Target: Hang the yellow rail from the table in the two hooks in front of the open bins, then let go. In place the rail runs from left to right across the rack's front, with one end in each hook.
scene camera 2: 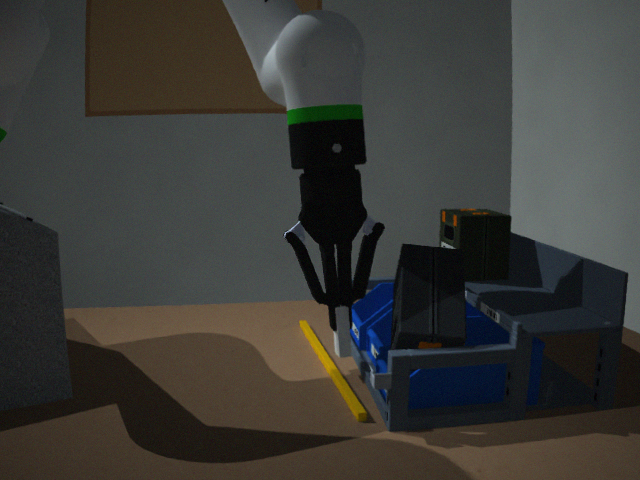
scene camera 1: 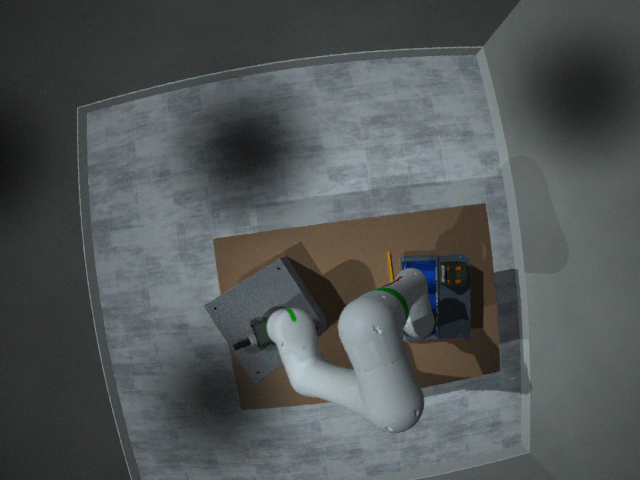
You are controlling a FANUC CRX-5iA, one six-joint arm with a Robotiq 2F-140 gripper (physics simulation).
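Frame: origin at the arm's base, x ahead, y left, z up, level; centimetres.
Seen in the pictures: gripper, fingertip midpoint: (scene camera 2: 343, 353).
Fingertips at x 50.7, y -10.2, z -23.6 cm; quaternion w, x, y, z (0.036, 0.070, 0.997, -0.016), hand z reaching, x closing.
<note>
A point is followed by its place in that frame.
The yellow rail (scene camera 1: 390, 267) {x 51.8, y 5.8, z -25.5 cm} (scene camera 2: 332, 369) {x 49.1, y -10.4, z -25.4 cm} lies on the brown table (scene camera 1: 351, 232) {x 39.0, y 26.5, z -26.4 cm} (scene camera 2: 227, 322) {x 41.6, y 18.9, z -26.5 cm}, in front of the grey rack (scene camera 1: 461, 331) {x 74.3, y -31.3, z -16.2 cm} (scene camera 2: 449, 357) {x 54.6, y -29.1, z -18.4 cm} and roughly along its front. My gripper (scene camera 2: 341, 352) {x 50.7, y -10.2, z -23.6 cm} points down, shut and empty, its fingertips low beside the rail on the bin side. Their exact height is hard to tell. In scene camera 1 the arm hides the gripper and part of the rail. The near hook (scene camera 2: 381, 380) {x 47.6, y -27.8, z -20.3 cm} sticks out from the rack's front and is empty; the far hook is hidden behind the gripper. Open blue bins (scene camera 1: 423, 266) {x 67.3, y 1.5, z -25.5 cm} (scene camera 2: 371, 310) {x 61.8, y 5.1, z -22.6 cm} sit behind the hooks.
A dark case (scene camera 2: 428, 299) {x 54.8, y -24.1, z -13.4 cm} stands tilted over the bins. A dark green box with orange marks (scene camera 1: 454, 274) {x 73.5, y -2.3, z -6.8 cm} (scene camera 2: 478, 245) {x 72.8, y -7.5, z -11.0 cm} stands on the rack's upper shelf. A large grey block (scene camera 1: 258, 294) {x -4.1, y 13.8, z 0.1 cm} (scene camera 2: 31, 310) {x 12.8, y -9.5, z -15.0 cm} stands at the left, with the arm's base (scene camera 1: 293, 330) {x 9.0, y 3.0, z 23.1 cm} on it.
</note>
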